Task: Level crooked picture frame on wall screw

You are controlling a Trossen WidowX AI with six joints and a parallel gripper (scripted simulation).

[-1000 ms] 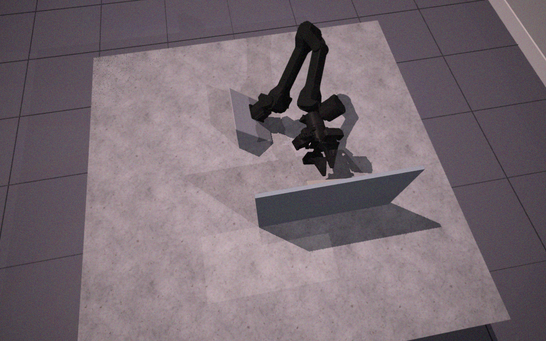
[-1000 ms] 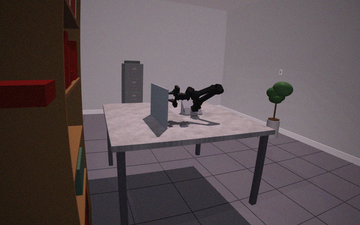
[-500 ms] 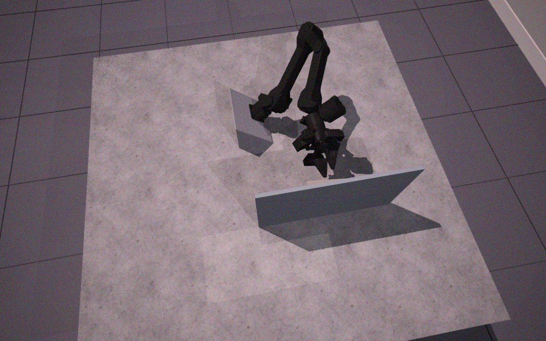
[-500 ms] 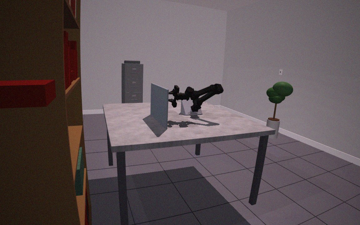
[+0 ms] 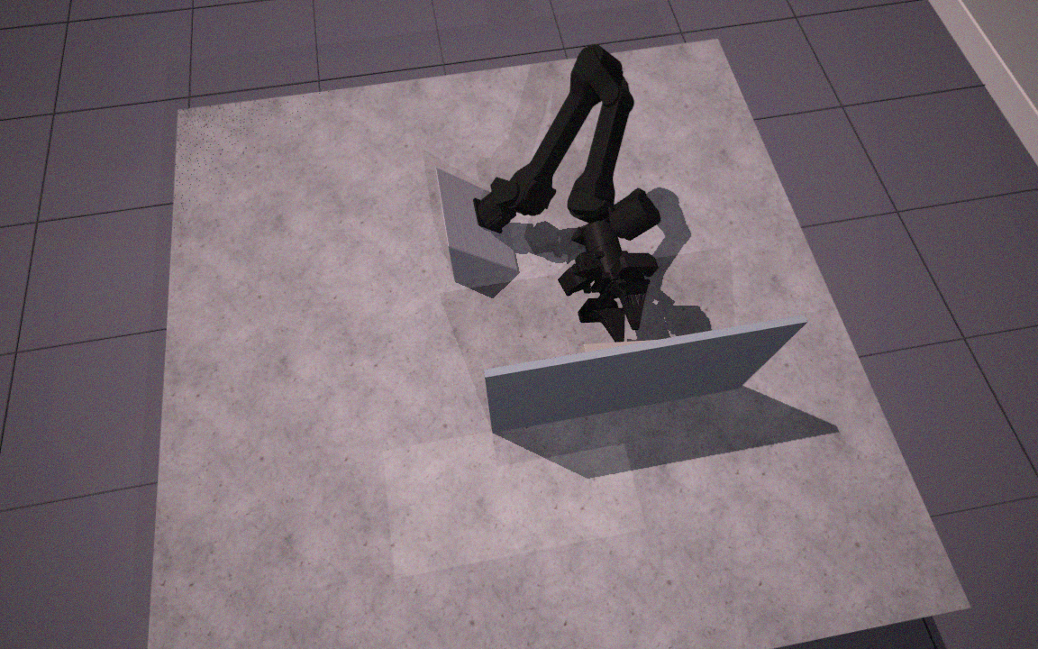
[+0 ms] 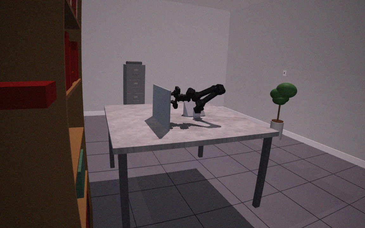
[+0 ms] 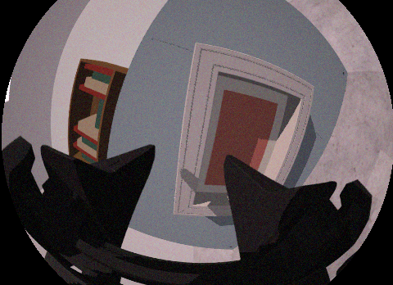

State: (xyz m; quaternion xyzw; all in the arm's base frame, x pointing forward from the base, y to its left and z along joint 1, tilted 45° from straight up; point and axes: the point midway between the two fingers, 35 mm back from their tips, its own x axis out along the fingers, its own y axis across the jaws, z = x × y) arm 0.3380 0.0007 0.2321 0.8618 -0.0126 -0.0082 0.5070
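Right now my gripper tip is 5 cm above the picture frame, 3 cm short of it and 1 cm to the left of it. From my gripper tip the other things lie so: wall panel 6 cm below, 4 cm ahead.
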